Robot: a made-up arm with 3 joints. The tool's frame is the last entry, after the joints.
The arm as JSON. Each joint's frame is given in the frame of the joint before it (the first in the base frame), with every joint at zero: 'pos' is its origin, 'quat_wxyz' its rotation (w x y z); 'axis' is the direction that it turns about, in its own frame. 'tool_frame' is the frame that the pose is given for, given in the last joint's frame.
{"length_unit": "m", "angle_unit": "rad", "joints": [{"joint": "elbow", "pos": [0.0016, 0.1, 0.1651], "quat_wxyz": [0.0, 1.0, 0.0, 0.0], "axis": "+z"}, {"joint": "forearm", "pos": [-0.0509, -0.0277, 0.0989], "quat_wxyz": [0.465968, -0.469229, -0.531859, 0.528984], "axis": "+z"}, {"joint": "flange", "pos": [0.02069, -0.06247, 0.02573], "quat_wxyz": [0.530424, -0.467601, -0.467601, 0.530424], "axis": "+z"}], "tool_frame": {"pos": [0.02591, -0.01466, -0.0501], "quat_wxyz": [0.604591, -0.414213, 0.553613, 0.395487]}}
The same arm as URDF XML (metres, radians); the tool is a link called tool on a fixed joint. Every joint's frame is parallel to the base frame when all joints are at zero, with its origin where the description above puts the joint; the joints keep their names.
<robot name="arm">
  <joint name="tool_joint" type="fixed">
    <parent link="link3"/>
    <child link="tool"/>
    <origin xyz="-0.0145 -0.0501 0.026" rpy="-1.2271 -0.0742 -1.5507"/>
  </joint>
  <joint name="flange" type="continuous">
    <parent link="link2"/>
    <child link="link3"/>
    <origin xyz="-0.0285 -0.0173 -0.0623"/>
    <axis xyz="0 1 0"/>
  </joint>
  <joint name="forearm" type="continuous">
    <parent link="link1"/>
    <child link="link2"/>
    <origin xyz="-0.0509 0.0277 -0.0989"/>
    <axis xyz="-0.992088 0.125398 0.0061"/>
  </joint>
  <joint name="elbow" type="continuous">
    <parent link="base_link"/>
    <child link="link1"/>
    <origin xyz="0.0016 0.1 0.1651"/>
    <axis xyz="0 0 -1"/>
  </joint>
  <link name="base_link"/>
  <link name="link1"/>
  <link name="link2"/>
  <link name="link3"/>
  <link name="tool"/>
</robot>

